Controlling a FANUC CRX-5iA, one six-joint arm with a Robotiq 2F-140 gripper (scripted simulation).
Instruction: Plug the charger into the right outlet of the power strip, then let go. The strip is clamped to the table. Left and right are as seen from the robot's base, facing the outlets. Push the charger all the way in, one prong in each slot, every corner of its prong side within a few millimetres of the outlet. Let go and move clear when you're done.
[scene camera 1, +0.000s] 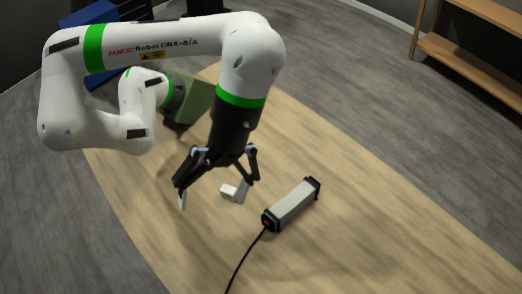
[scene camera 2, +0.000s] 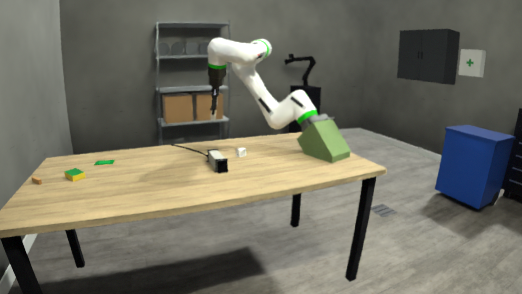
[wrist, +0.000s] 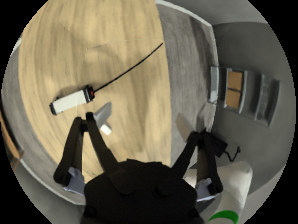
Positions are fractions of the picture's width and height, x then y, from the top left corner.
Labels:
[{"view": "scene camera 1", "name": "my gripper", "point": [0.40, 0.70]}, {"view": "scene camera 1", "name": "power strip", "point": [0.59, 0.67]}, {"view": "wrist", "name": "my gripper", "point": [0.48, 0.51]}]

